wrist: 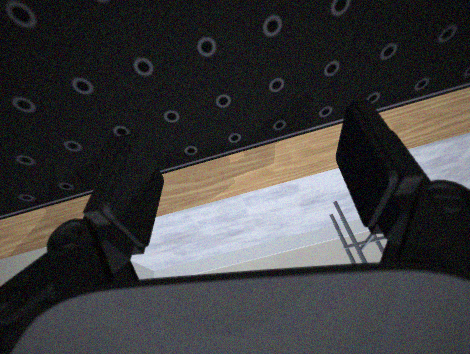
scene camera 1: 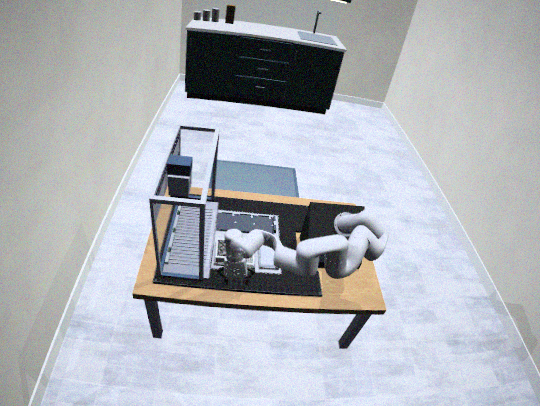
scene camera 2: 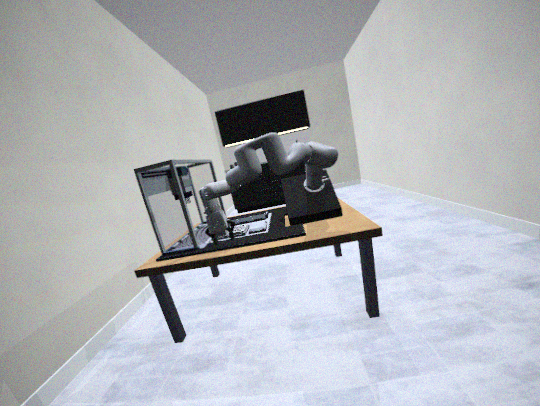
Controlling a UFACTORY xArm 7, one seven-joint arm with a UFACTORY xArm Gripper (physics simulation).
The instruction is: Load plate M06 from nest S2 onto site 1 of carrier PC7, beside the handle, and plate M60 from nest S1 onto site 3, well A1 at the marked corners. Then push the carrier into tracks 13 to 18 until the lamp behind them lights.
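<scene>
My gripper is open, low over the front of the black perforated mat. Its fingers stand wide apart in the wrist view, with no thing between them. Behind it, a plate with a grid of wells is partly hidden by the wrist in scene camera 1. A pale plate lies to its right. A long dark tray with light edge marks, possibly the carrier, lies behind both. Plate and nest labels, the handle and the lamp cannot be made out.
A tall framed enclosure stands left of the gripper, around a ribbed track deck. A dark head unit hangs inside it. The arm's black base block is at the right. The wooden table's front edge is near.
</scene>
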